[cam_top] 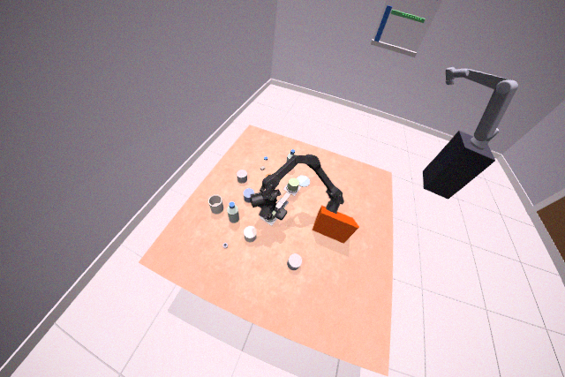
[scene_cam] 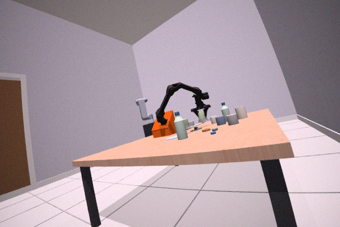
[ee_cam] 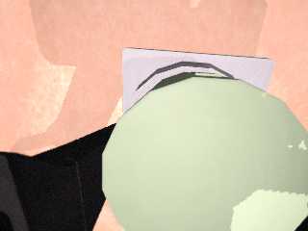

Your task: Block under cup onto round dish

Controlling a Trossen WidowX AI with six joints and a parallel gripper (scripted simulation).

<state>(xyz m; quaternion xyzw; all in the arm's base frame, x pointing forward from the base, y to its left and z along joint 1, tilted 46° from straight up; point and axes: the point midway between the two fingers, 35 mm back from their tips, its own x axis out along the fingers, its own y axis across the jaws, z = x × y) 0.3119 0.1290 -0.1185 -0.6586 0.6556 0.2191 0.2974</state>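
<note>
Now: the grey balance 20 mm behind my gripper tip, 130 mm to the right of it and 50 mm below it. The rest, counted from my gripper tip: pale green cup: 20 mm to the left, 10 mm above; then grey mug: 310 mm ahead, 90 mm to the left, 40 mm below; then blue cup: 170 mm ahead, 70 mm to the right, 50 mm below.
</note>
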